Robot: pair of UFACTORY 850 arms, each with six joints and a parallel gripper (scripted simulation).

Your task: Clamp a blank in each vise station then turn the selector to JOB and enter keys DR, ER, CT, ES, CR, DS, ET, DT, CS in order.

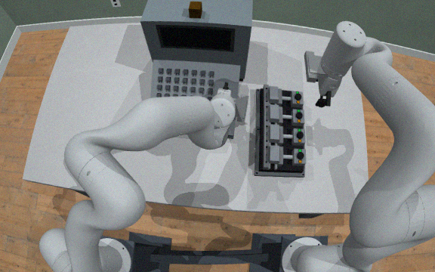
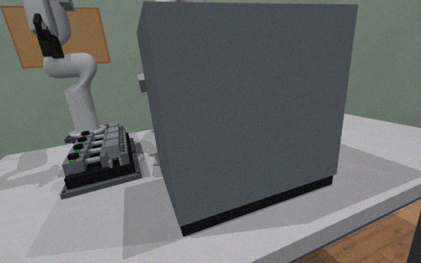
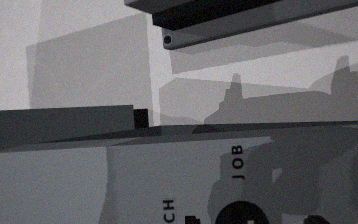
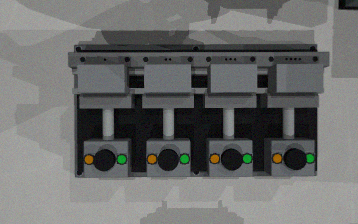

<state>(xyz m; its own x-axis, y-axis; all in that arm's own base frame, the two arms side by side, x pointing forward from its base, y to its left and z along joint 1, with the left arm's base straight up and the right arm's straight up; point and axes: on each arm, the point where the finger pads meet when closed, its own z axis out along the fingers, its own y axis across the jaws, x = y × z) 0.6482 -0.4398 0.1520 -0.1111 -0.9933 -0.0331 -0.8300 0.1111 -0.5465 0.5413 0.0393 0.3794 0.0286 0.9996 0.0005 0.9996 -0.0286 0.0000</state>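
Note:
Now: left hand 10 mm short of the selector, 10 mm to the left of it and 20 mm above it. From my left hand the other things lie so: key panel: 60 mm ahead, 110 mm to the left, 70 mm below; then ES key: 10 mm ahead, 160 mm to the left, 50 mm below.

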